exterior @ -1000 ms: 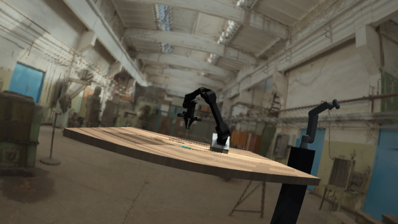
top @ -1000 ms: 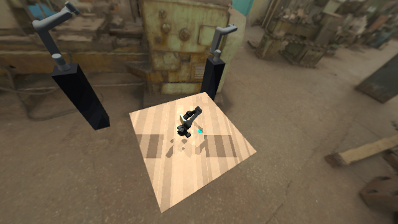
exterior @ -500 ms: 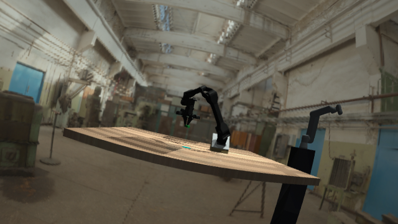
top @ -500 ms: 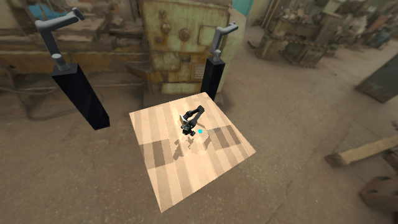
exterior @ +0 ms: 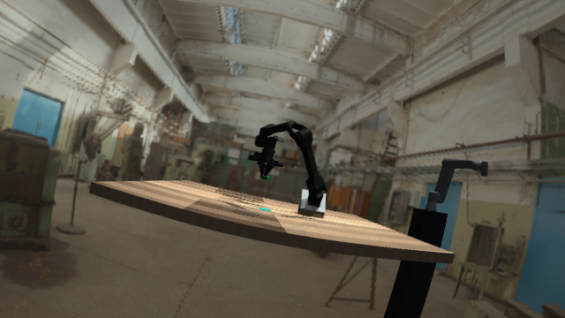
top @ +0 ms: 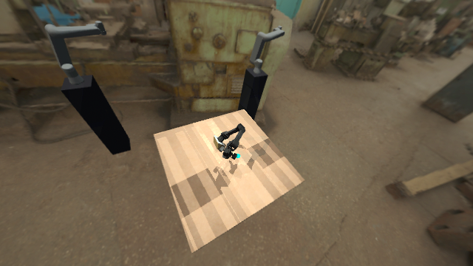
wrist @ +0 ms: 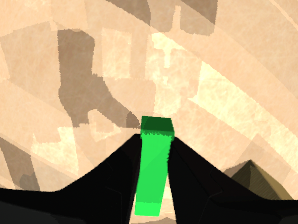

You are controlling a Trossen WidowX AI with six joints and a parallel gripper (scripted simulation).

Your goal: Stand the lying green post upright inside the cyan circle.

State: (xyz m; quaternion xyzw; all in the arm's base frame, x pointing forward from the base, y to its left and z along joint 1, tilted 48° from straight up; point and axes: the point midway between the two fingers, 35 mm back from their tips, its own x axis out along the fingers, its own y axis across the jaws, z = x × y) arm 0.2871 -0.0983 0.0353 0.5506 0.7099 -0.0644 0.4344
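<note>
My gripper tip is 5 cm past the cyan circle, 18 cm to the right of it and 15 cm above it. From my gripper tip the other things lie so: green post 1 cm behind, 2 cm to the left.
</note>
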